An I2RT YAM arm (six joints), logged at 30 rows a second.
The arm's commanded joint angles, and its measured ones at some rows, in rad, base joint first. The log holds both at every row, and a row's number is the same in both.
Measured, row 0: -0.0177, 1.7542, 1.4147, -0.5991, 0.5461, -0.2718
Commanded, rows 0 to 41: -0.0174, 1.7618, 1.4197, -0.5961, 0.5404, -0.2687; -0.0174, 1.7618, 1.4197, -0.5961, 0.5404, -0.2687; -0.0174, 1.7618, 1.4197, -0.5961, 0.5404, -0.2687; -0.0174, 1.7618, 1.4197, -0.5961, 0.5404, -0.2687; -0.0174, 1.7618, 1.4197, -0.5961, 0.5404, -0.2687; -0.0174, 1.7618, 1.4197, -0.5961, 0.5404, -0.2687; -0.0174, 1.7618, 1.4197, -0.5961, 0.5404, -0.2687; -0.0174, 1.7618, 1.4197, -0.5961, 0.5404, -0.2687; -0.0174, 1.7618, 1.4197, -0.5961, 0.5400, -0.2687; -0.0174, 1.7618, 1.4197, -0.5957, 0.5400, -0.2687; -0.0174, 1.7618, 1.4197, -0.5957, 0.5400, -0.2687; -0.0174, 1.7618, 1.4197, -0.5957, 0.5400, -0.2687; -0.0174, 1.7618, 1.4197, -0.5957, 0.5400, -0.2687; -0.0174, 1.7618, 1.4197, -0.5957, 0.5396, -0.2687; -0.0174, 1.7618, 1.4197, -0.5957, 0.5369, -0.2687; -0.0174, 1.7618, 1.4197, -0.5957, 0.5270, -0.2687; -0.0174, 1.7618, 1.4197, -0.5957, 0.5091, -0.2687; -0.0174, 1.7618, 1.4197, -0.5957, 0.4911, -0.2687; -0.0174, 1.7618, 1.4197, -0.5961, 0.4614, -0.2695; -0.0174, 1.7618, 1.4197, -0.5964, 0.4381, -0.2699; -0.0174, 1.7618, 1.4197, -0.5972, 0.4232, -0.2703; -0.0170, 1.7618, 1.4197, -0.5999, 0.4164, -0.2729; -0.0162, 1.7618, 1.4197, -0.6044, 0.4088, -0.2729; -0.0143, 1.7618, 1.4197, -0.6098, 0.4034, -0.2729; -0.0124, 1.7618, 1.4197, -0.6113, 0.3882, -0.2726; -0.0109, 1.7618, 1.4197, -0.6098, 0.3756, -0.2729; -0.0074, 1.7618, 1.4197, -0.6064, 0.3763, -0.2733; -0.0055, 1.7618, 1.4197, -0.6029, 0.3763, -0.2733; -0.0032, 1.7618, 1.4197, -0.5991, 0.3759, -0.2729; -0.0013, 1.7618, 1.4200, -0.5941, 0.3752, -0.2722; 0.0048, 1.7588, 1.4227, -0.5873, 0.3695, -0.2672; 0.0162, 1.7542, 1.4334, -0.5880, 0.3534, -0.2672; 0.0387, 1.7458, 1.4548, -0.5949, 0.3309, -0.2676; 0.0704, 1.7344, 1.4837, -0.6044, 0.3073, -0.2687; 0.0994, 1.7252, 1.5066, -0.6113, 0.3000, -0.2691; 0.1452, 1.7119, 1.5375, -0.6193, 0.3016, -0.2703; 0.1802, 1.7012, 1.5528, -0.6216, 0.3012, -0.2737; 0.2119, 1.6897, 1.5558, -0.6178, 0.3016, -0.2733; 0.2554, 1.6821, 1.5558, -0.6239, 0.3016, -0.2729; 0.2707, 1.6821, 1.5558, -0.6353, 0.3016, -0.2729; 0.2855, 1.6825, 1.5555, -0.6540, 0.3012, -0.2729; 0.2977, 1.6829, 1.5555, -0.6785, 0.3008, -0.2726
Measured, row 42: 0.2703, 1.7073, 1.5387, -0.6384, 0.3111, -0.2787
